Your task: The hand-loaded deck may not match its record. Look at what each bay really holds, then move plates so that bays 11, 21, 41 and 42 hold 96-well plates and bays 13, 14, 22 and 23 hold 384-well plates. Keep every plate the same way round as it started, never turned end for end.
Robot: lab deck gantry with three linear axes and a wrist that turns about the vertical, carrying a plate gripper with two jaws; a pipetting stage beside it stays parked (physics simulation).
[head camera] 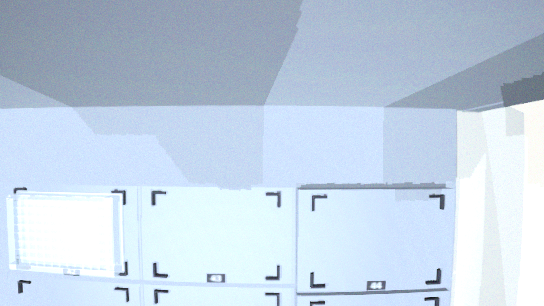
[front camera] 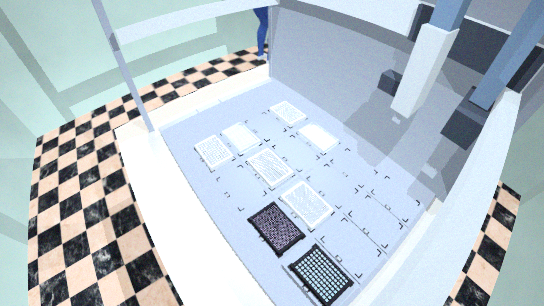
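Where they show: gripper, fingertip midpoint: (front camera: 433,164); robot's base, link origin: (front camera: 194,148).
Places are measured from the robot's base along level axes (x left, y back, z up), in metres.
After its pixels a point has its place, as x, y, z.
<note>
In the front view, white plates stand in bay 11 (front camera: 214,151) {0.046, -0.066, 0.008}, bay 21 (front camera: 241,137) {0.149, -0.073, 0.014}, bay 22 (front camera: 270,167) {0.149, -0.233, 0.012}, bay 23 (front camera: 306,205) {0.143, -0.397, 0.015}, bay 41 (front camera: 287,112) {0.362, -0.065, 0.012} and bay 42 (front camera: 318,137) {0.356, -0.235, 0.014} (head camera: 65,232) {0.367, -0.237, 0.015}. The plates in bays 22 and 23 show a fine pattern; the bay 21 plate's wells are washed out. A black plate (front camera: 276,228) {0.040, -0.397, 0.013} with fine wells is in bay 13. Another black plate (front camera: 321,274) {0.042, -0.556, 0.029} with coarser, bluish wells is in bay 14. Gripper parts are among the columns at upper right of the front view; its jaws cannot be made out. No plate shows lifted.
A white column (front camera: 420,70) {0.331, -0.460, 0.385} and a blue column with a dark block (front camera: 462,127) {0.326, -0.579, 0.331} hang over the back right of the deck. Bay marks 43 (head camera: 216,278) {0.318, -0.392, 0.000} and 44 (head camera: 376,285) {0.318, -0.556, 0.015} show without plates. Light walls (front camera: 150,200) {-0.209, -0.098, -0.010} edge the deck.
</note>
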